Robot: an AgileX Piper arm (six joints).
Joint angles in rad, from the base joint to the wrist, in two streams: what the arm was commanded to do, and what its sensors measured. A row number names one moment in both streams.
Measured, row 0:
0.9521, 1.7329, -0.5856, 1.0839, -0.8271, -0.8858
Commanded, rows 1 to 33:
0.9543, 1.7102, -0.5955, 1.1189, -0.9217, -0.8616
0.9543, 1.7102, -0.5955, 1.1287, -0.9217, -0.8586
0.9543, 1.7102, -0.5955, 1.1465, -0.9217, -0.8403
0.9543, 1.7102, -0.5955, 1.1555, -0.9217, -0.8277
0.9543, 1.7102, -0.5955, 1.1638, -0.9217, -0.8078
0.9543, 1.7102, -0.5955, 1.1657, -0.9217, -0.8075
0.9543, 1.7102, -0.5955, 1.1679, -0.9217, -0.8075
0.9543, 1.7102, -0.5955, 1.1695, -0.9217, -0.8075
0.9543, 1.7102, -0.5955, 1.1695, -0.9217, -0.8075
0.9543, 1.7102, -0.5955, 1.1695, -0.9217, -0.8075
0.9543, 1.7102, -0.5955, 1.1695, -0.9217, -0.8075
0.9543, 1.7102, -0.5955, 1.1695, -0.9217, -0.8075
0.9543, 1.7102, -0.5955, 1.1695, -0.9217, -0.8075
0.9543, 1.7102, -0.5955, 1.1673, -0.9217, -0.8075
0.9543, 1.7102, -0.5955, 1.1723, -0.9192, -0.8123
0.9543, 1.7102, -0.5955, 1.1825, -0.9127, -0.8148
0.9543, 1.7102, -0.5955, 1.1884, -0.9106, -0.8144
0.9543, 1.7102, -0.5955, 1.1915, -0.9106, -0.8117
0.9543, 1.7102, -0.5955, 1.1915, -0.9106, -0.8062
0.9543, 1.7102, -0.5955, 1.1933, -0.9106, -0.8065
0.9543, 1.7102, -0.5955, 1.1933, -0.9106, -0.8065
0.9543, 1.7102, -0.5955, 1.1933, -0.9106, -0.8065
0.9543, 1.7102, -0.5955, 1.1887, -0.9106, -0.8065
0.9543, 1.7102, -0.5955, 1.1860, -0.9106, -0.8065
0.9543, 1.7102, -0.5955, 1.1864, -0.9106, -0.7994
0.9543, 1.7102, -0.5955, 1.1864, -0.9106, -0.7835
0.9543, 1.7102, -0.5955, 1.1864, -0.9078, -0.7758
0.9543, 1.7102, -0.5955, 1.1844, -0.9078, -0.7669
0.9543, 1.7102, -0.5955, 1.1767, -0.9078, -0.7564
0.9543, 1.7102, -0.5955, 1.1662, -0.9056, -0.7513
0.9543, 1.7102, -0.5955, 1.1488, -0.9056, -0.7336
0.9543, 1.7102, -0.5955, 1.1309, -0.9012, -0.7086
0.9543, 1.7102, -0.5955, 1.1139, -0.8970, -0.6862
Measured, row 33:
0.9521, 1.7320, -0.5856, 1.2042, -0.8338, -0.7520
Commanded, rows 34 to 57:
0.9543, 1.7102, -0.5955, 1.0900, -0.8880, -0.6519
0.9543, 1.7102, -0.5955, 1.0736, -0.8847, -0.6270
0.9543, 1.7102, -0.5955, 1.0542, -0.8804, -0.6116
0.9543, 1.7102, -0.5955, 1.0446, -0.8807, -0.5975
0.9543, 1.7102, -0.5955, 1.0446, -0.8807, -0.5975
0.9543, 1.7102, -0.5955, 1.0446, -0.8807, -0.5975
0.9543, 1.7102, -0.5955, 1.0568, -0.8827, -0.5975
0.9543, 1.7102, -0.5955, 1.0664, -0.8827, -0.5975
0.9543, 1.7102, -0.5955, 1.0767, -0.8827, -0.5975
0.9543, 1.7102, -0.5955, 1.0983, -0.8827, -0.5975
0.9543, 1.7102, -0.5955, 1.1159, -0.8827, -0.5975
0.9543, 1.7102, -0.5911, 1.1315, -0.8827, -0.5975
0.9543, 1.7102, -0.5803, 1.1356, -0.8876, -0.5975
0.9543, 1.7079, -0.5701, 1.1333, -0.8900, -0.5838
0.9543, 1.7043, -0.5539, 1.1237, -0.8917, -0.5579
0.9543, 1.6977, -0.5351, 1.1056, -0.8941, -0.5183
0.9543, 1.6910, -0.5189, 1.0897, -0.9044, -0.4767
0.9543, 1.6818, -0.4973, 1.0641, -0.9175, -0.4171
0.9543, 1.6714, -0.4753, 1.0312, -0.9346, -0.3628
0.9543, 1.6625, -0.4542, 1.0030, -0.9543, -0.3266
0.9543, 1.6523, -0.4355, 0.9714, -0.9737, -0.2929
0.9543, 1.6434, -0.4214, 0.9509, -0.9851, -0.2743
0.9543, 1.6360, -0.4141, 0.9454, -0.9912, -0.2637
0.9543, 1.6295, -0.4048, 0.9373, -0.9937, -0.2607
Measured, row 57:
0.9521, 1.6750, -0.4346, 1.0362, -0.8728, -0.3348
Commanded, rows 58 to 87:
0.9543, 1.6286, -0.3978, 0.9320, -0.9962, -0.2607
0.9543, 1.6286, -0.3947, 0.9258, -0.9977, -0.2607
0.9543, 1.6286, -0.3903, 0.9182, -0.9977, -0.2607
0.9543, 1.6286, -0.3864, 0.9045, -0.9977, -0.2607
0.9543, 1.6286, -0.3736, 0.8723, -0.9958, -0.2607
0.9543, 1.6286, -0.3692, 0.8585, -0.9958, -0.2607
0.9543, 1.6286, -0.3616, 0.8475, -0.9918, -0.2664
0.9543, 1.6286, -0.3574, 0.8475, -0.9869, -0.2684
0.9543, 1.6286, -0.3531, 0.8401, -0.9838, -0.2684
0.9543, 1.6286, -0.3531, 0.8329, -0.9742, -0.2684
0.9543, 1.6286, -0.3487, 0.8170, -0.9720, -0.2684
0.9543, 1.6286, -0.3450, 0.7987, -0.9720, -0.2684
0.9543, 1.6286, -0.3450, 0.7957, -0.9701, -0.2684
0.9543, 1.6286, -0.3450, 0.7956, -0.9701, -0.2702
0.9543, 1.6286, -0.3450, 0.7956, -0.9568, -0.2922
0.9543, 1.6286, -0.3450, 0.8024, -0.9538, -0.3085
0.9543, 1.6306, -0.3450, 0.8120, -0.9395, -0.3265
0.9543, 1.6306, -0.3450, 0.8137, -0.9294, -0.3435
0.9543, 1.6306, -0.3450, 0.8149, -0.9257, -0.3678
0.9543, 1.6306, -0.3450, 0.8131, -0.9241, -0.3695
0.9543, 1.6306, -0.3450, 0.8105, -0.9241, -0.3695
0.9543, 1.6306, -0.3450, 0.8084, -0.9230, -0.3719
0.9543, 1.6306, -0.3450, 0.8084, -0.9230, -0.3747
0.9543, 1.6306, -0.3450, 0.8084, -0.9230, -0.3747
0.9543, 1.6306, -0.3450, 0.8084, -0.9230, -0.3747
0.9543, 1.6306, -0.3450, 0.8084, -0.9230, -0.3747
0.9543, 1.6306, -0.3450, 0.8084, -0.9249, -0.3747
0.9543, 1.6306, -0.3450, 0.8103, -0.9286, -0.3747
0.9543, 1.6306, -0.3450, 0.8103, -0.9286, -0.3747
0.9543, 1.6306, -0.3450, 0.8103, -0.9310, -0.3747
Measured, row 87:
0.9521, 1.6435, -0.3449, 0.8237, -0.8779, -0.3563
